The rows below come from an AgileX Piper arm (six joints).
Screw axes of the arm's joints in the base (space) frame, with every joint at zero. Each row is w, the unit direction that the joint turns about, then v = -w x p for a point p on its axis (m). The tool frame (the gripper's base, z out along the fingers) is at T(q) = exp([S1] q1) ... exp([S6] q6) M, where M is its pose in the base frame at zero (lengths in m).
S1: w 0 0 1 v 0 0 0
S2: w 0 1 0 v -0.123 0 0
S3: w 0 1 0 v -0.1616 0 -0.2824
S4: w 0.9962 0 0.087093 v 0 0.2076 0
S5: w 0 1 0 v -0.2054 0 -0.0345
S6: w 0.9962 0 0.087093 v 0 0.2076 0
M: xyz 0.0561 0 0.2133 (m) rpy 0 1.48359 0 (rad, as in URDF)
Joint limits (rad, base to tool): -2.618..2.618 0..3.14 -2.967..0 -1.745..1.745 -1.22..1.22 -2.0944..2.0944
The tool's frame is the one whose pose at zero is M.
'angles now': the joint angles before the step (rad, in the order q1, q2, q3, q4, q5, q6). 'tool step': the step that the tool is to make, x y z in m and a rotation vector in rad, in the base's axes. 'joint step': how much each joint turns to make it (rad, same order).
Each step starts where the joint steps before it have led.
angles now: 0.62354 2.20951 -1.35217 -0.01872 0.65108 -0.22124
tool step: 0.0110 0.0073 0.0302 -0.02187 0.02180 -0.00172
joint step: -0.00006 -0.01649 -0.11649 -0.00403 0.16351 0.00170
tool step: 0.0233 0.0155 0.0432 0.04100 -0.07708 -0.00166
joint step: 0.00013 -0.00134 -0.18328 -0.01315 0.09828 0.00621
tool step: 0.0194 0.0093 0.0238 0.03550 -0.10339 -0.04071
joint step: -0.00015 0.01973 -0.12473 -0.05139 0.00338 0.06249
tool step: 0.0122 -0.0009 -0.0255 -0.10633 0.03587 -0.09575
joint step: 0.00015 0.09947 -0.08620 -0.09851 0.09269 0.12299
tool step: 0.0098 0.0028 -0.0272 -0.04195 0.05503 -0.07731
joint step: -0.00443 0.10317 -0.09212 -0.00873 0.07010 0.06541
